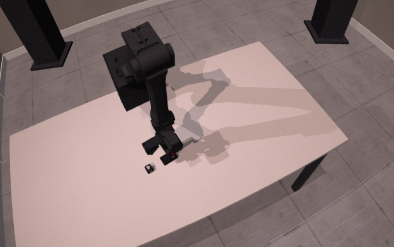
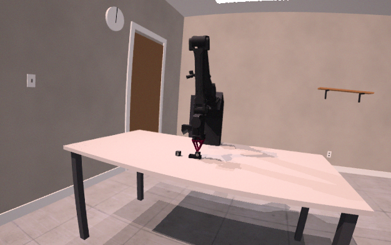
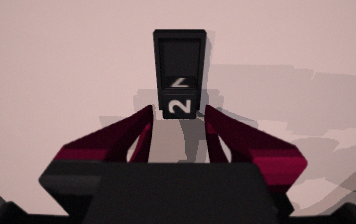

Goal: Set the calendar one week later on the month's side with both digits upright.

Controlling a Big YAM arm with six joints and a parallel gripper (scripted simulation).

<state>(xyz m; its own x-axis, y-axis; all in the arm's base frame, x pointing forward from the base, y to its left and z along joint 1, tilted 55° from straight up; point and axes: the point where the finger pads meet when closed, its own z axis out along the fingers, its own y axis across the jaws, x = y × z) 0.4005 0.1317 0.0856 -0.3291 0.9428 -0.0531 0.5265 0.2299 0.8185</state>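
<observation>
Right now the black tray is 5 cm below my hand, 1 cm to the right of it and 1 cm ahead of it. Round my hand: black calendar block: 10 cm to the right, 6 cm ahead, 4 cm below.
</observation>
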